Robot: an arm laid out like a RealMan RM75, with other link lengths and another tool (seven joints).
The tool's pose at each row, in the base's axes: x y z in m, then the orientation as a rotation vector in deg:
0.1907 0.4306 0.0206 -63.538 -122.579 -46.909
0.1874 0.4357 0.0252 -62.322 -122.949 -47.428
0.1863 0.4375 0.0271 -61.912 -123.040 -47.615
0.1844 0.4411 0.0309 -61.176 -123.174 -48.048
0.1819 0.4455 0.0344 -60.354 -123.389 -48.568
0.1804 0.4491 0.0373 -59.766 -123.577 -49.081
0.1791 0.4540 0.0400 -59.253 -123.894 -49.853
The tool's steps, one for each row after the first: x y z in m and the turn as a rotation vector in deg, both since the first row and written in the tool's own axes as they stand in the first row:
0.0074 0.0007 0.0015 0.056 0.391 -0.953
0.0102 0.0011 0.0019 0.067 0.549 -1.261
0.0157 0.0021 0.0025 0.018 0.861 -1.830
0.0216 0.0029 0.0041 -0.068 1.159 -2.511
0.0262 0.0040 0.0052 -0.235 1.355 -3.060
0.0311 0.0058 0.0074 -0.623 1.433 -3.715

